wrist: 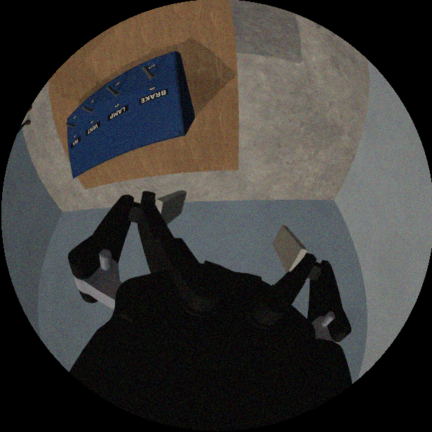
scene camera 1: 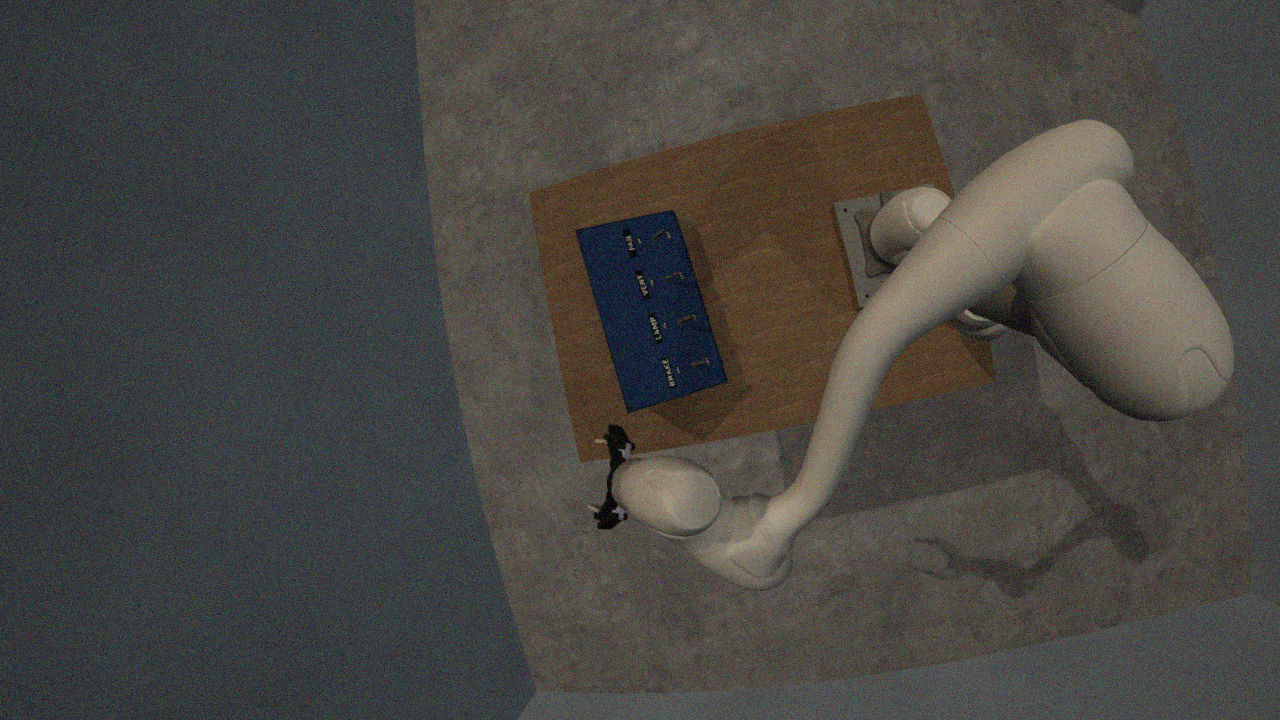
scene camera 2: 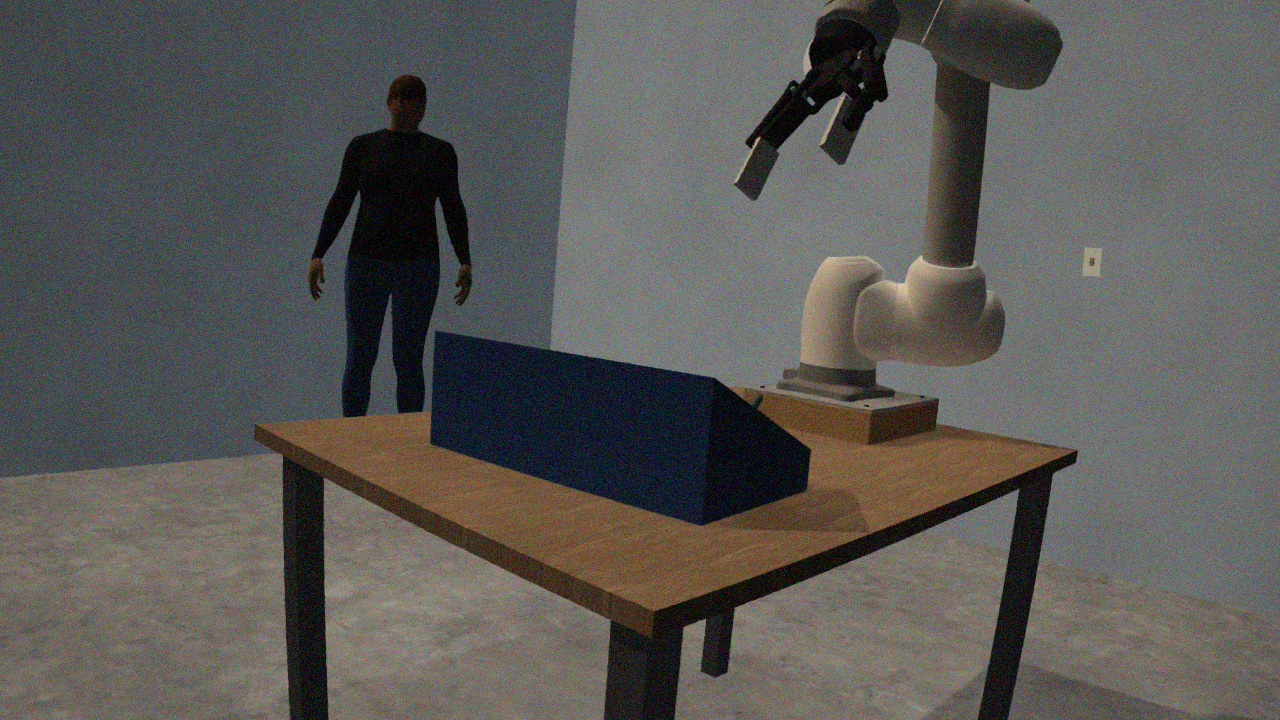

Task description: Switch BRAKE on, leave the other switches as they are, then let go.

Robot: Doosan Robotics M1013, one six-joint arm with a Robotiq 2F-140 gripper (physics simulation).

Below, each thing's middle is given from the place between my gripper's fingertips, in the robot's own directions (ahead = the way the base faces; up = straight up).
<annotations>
My hand is 360 mm to the left of the blue sloped switch box (scene camera 2: 682, 445), 320 mm above it and 100 mm past it.
</annotations>
